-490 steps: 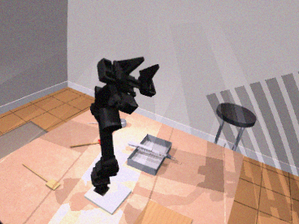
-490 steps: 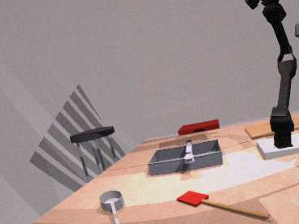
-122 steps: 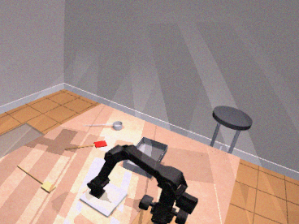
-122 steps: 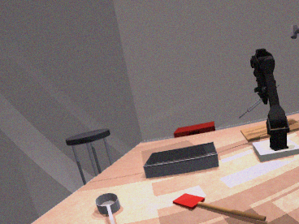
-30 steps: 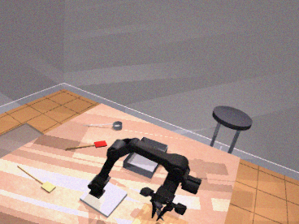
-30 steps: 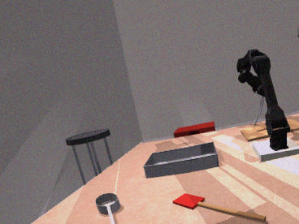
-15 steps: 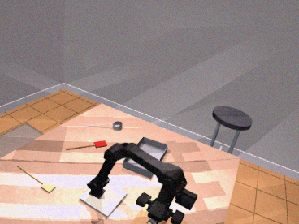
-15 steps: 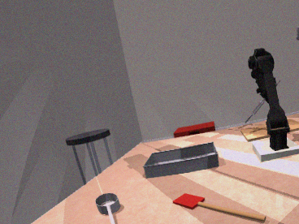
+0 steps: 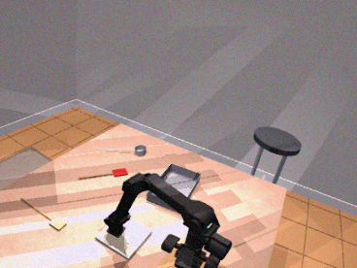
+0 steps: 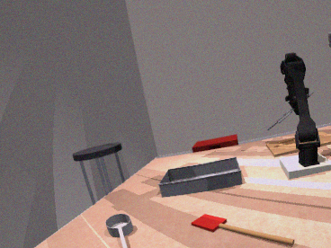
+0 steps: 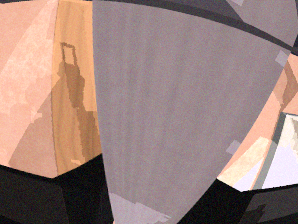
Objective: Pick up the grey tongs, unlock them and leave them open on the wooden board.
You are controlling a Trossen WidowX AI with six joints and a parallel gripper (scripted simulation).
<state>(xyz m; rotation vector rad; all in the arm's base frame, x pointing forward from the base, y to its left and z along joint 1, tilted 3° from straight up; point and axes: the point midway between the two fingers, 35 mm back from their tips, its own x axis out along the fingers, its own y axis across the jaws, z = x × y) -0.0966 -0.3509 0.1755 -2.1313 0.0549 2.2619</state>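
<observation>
My gripper tip is 15 cm above the wooden board. Round my gripper tip: roasting tin (52 cm ahead, 26 cm to the left, 13 cm below).
</observation>
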